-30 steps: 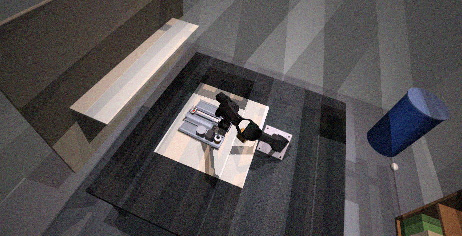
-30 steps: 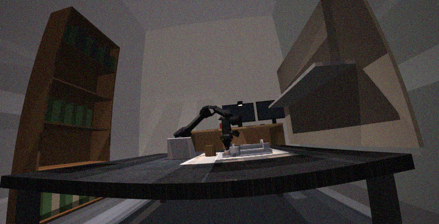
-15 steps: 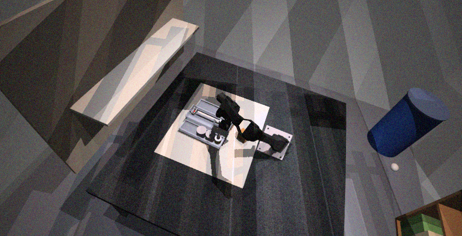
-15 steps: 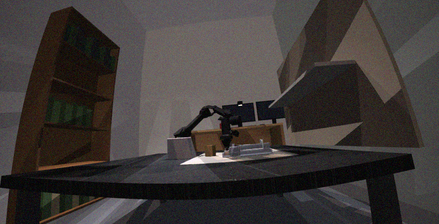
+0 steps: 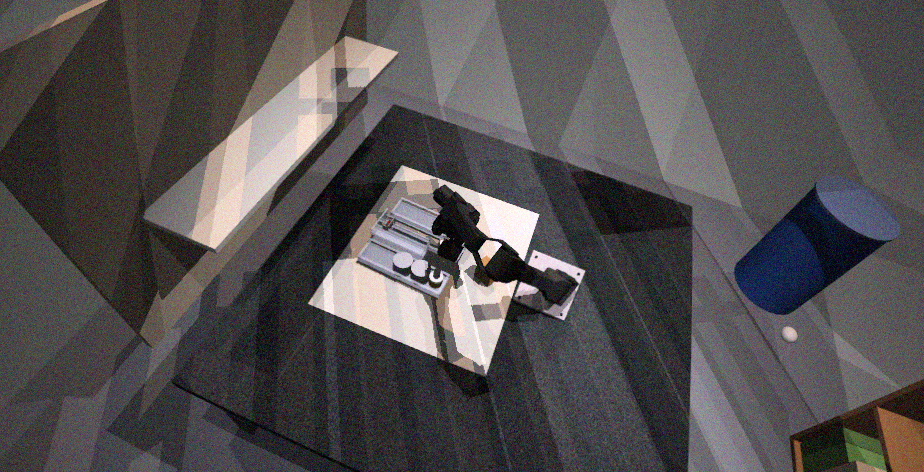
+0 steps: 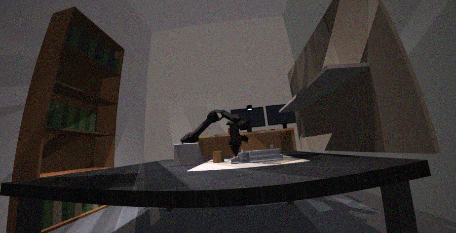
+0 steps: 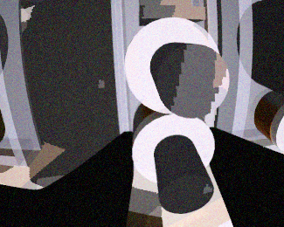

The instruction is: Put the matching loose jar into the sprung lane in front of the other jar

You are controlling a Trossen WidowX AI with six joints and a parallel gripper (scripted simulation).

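Now: the brown box 120 mm behind my gripper tip, 20 mm to the left of it and 10 mm above it. Round my gripper tip: long shelf 510 mm ahead, 340 mm above, 80 mm to the left; then grey lane rack 150 mm ahead, 30 mm to the left, 10 mm below.
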